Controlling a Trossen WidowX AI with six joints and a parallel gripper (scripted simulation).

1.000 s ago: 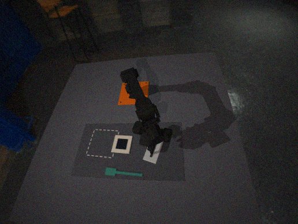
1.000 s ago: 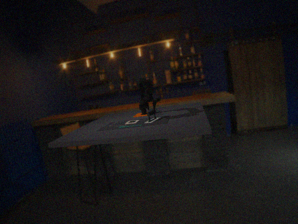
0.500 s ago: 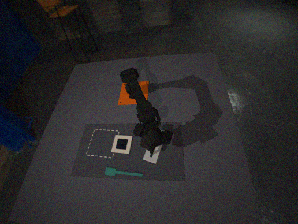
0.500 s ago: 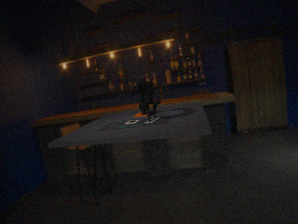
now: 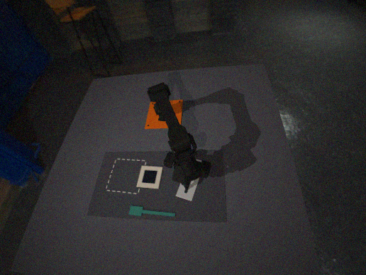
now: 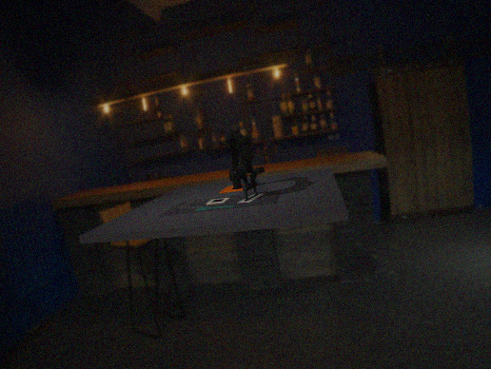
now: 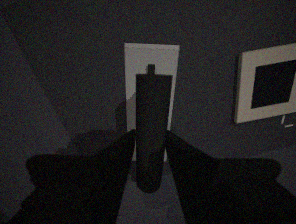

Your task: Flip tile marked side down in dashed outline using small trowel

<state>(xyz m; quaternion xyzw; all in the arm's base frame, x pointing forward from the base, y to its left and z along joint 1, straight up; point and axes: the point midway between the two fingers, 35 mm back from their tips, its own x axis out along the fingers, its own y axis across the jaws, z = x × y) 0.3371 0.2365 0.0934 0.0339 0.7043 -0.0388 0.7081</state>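
Now: the trowel 3 cm below my gripper tip and 2 cm ahead of it. Round my gripper tip: pale tile (20 cm to the right, 6 cm below, 3 cm ahead); dark mat (16 cm to the right, 8 cm below, 6 cm ahead); flat teal trowel-shaped piece (20 cm ahead, 15 cm to the right, 6 cm below).
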